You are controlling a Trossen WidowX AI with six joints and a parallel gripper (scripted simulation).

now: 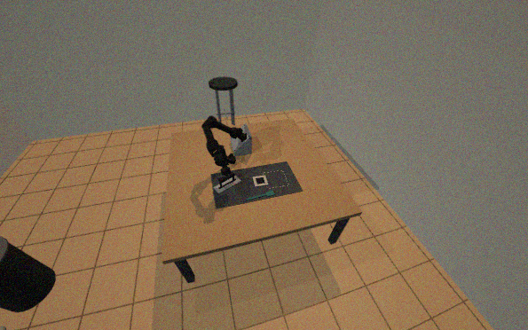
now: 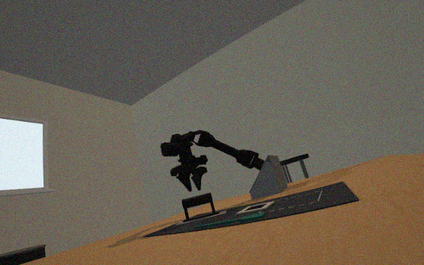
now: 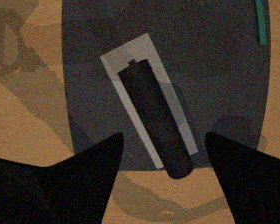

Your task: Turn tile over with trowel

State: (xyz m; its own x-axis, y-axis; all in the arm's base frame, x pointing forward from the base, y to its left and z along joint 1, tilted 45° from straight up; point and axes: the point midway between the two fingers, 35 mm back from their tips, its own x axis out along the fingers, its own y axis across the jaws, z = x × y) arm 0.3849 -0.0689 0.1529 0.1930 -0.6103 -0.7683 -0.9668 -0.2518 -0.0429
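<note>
My gripper tip is 210 mm to the right of the dark mat and 130 mm above it. The rest, counted from my gripper tip: trowel: 250 mm to the left, 140 mm ahead, 110 mm below; then tile: 250 mm to the left, 110 mm below.
</note>
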